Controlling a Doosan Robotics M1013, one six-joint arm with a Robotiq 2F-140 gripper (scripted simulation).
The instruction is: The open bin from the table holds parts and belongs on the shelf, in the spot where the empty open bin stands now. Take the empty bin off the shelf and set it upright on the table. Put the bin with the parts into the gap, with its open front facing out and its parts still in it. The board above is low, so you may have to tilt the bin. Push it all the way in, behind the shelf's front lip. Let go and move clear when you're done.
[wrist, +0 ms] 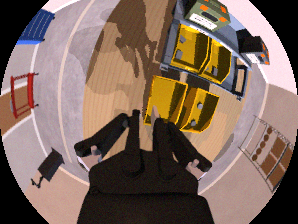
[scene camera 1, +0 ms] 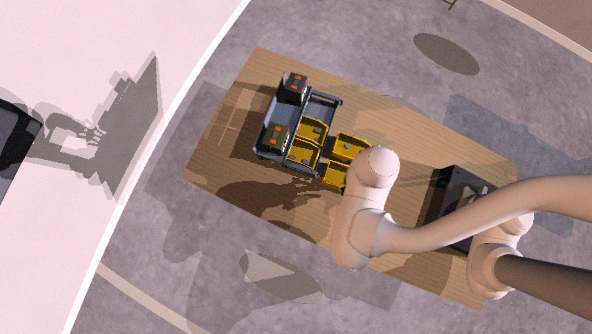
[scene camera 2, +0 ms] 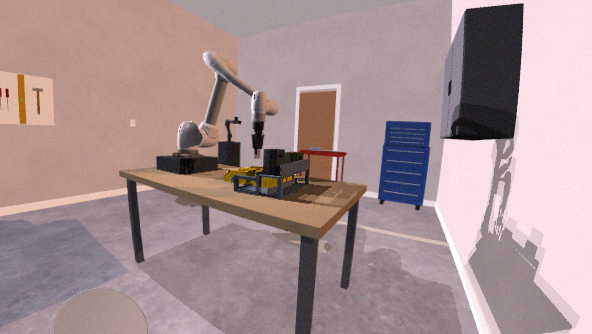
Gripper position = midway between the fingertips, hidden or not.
I see my gripper (wrist: 146, 109), a yellow open bin (wrist: 203, 117), a dark box (wrist: 252, 49), a yellow open bin (wrist: 168, 95), a yellow open bin (wrist: 221, 57) and a yellow open bin (wrist: 195, 49).
